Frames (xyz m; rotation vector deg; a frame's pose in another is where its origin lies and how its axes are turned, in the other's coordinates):
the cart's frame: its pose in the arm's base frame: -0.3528 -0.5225 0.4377 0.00 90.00 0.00
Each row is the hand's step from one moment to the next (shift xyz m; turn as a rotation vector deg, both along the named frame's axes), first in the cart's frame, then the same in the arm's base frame.
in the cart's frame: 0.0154 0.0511 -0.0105 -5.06 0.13 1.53
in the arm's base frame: -0.0105 0.0511 -0.0154 1.53 0.13 5.06
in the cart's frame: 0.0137 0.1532 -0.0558 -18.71 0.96 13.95
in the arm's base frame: -0.0558 0.1532 -0.0137 13.95 0.96 18.71
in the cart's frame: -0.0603 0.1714 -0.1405 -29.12 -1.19 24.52
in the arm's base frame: -0.1405 0.1714 0.0603 24.52 -1.19 29.12
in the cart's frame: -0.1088 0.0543 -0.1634 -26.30 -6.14 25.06
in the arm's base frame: -0.1634 0.0543 0.1088 25.06 -6.14 26.30
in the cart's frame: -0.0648 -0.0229 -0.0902 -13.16 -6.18 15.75
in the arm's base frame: -0.0902 -0.0229 0.0648 15.75 -6.18 13.16
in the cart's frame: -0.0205 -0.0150 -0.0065 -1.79 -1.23 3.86
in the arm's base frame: -0.0065 -0.0150 0.0205 3.86 -1.23 1.79
